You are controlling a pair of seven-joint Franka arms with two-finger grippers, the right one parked.
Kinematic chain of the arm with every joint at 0, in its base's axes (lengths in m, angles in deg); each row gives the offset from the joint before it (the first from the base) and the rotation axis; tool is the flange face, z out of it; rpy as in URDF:
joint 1: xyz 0 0 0.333 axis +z
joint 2: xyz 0 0 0 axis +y
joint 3: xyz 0 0 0.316 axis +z
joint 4: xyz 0.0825 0 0 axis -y
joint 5: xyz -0.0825 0 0.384 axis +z
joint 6: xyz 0 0 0 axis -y
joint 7: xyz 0.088 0 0 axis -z
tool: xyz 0 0 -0.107 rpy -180 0 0
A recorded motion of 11 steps. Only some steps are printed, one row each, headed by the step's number.
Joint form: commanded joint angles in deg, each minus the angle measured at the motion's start. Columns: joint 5, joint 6, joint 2, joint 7, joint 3, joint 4, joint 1.
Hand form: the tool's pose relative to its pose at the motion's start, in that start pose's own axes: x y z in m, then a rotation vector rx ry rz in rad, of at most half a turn. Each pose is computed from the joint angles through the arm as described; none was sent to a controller.
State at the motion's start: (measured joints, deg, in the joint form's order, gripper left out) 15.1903 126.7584 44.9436 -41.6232 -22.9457 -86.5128 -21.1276
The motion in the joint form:
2: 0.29 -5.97 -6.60 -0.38 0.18 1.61 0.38
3: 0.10 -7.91 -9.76 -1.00 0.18 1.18 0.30
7: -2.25 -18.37 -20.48 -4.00 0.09 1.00 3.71
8: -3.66 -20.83 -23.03 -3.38 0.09 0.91 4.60
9: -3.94 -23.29 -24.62 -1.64 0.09 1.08 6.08
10: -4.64 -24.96 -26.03 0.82 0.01 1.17 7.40
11: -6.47 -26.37 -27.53 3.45 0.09 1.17 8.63
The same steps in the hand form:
2: 0.0062 -0.0058 -0.0813 0.0284 0.0598 -0.0148
3: 0.0000 -0.0059 -0.1119 0.0377 0.0798 -0.0238
7: -0.0121 -0.0486 -0.2195 0.0765 0.0984 -0.1558
8: -0.0184 -0.0591 -0.2435 0.0753 0.0921 -0.1696
9: -0.0185 -0.0765 -0.2595 0.0908 0.0838 -0.1692
10: -0.0194 -0.0902 -0.2737 0.0932 0.0766 -0.1527
11: -0.0217 -0.1024 -0.2879 0.0779 0.0624 -0.1370

